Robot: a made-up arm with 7 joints. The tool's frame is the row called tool.
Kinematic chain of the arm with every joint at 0, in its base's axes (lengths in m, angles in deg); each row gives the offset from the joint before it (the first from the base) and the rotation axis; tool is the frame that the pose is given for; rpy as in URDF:
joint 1: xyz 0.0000 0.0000 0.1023 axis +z
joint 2: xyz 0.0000 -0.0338 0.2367 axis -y
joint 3: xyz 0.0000 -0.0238 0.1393 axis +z
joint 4: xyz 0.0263 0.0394 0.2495 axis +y
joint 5: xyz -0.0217 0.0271 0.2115 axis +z
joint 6: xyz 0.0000 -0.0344 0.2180 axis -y
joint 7: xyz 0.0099 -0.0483 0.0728 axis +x
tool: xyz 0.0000 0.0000 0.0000 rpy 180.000 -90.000 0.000
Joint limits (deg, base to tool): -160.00..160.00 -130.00..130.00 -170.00..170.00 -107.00..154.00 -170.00..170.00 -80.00..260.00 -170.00..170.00
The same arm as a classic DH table. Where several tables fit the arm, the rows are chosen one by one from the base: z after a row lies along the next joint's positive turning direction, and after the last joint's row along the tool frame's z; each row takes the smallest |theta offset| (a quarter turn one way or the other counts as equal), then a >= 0, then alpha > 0; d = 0 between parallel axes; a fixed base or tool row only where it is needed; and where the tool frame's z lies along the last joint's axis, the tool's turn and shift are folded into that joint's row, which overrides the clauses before.
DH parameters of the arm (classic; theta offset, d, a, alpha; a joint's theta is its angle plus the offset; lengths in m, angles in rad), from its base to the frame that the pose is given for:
joint 1: 0 0.339 0 1.5708
joint 2: 0 0.0576 0 -1.5708
joint 3: 0 0.3888 0.0263 -1.5708
joint 4: 0 0.0665 -0.0217 1.5708
joint 5: 0 0.4295 0 1.5708
joint 6: 1.5708 0.0827 0.0728 1.5708
joint 7: 0 0.0099 0 0
Joint limits (rad, base to tool): -2.7925..2.7925 -2.2689..2.2689 -2.9671..2.9671 -1.8675..2.6878 -2.9671..2.9671 -1.3963..4.5379 -2.9671..2.9671

